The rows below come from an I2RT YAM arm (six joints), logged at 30 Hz.
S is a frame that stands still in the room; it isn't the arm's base.
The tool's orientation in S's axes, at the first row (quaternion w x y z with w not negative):
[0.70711 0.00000 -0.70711 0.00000]
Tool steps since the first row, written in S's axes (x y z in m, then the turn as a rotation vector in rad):
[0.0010 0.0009 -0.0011 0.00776 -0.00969 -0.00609]
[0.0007 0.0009 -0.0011 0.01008 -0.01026 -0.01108]
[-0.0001 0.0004 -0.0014 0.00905 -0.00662 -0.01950]
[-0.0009 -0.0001 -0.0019 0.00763 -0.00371 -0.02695]
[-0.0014 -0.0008 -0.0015 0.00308 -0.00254 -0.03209]
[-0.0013 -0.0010 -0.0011 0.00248 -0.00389 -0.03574]
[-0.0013 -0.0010 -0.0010 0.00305 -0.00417 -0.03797]
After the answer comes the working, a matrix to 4 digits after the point.
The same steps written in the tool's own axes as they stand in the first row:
[-0.0011 0.0009 -0.0010 -0.00609 -0.00969 -0.00776]
[-0.0011 0.0009 -0.0007 -0.01108 -0.01026 -0.01008]
[-0.0014 0.0004 0.0001 -0.01950 -0.00662 -0.00905]
[-0.0019 -0.0001 0.0009 -0.02695 -0.00371 -0.00763]
[-0.0015 -0.0008 0.0014 -0.03209 -0.00254 -0.00308]
[-0.0011 -0.0010 0.0013 -0.03574 -0.00389 -0.00248]
[-0.0010 -0.0010 0.0013 -0.03797 -0.00417 -0.00305]

The tool's axes in the first row as the columns of a matrix, in S's axes (rounded; the answer above uses it unrounded):
[0.0000 0.0000 -1.0000]
[0.0000 1.0000 0.0000]
[1.0000 0.0000 0.0000]

